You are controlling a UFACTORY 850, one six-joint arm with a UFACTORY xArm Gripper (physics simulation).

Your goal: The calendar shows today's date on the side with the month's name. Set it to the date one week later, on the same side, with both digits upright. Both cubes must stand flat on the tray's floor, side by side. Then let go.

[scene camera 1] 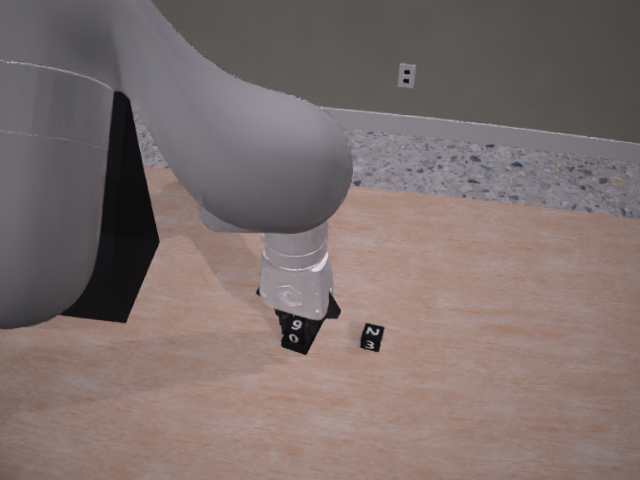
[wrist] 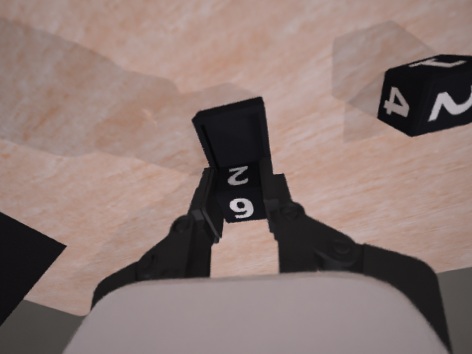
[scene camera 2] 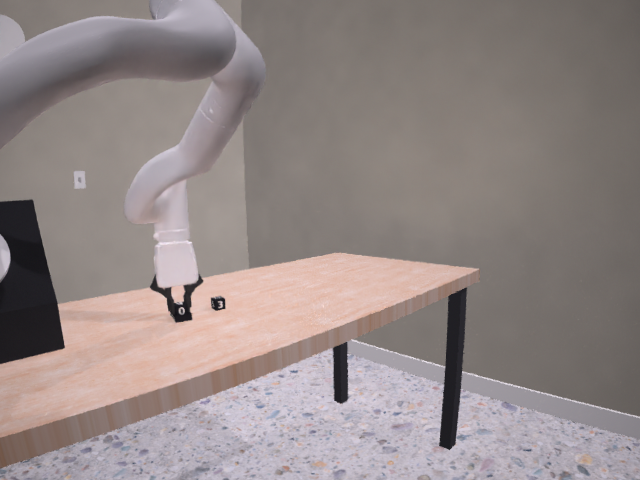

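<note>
A black digit cube [scene camera 1: 295,330] [scene camera 2: 180,310] [wrist: 242,207] is at one end of the black tray [scene camera 1: 299,350] [wrist: 232,137]. In scene camera 1 its upper face reads 9 and its front face 0; the wrist view shows a 2 on the face towards the tray's bare part. My gripper [scene camera 1: 301,333] [scene camera 2: 179,307] [wrist: 241,178] is shut on this cube, one finger on each side. I cannot tell if the cube is raised. A second black cube [scene camera 1: 372,337] [scene camera 2: 218,303] [wrist: 425,95] lies on the table outside the tray, showing 2 and 3 in scene camera 1.
The wooden table [scene camera 1: 439,403] [scene camera 2: 320,294] [wrist: 325,45] carries the tray and the loose cube. The loose cube is right of the gripper in scene camera 1. The black robot stand [scene camera 1: 129,222] [scene camera 2: 31,289] [wrist: 25,260] is at the left. A wall [scene camera 1: 491,62] [scene camera 2: 439,155] is behind.
</note>
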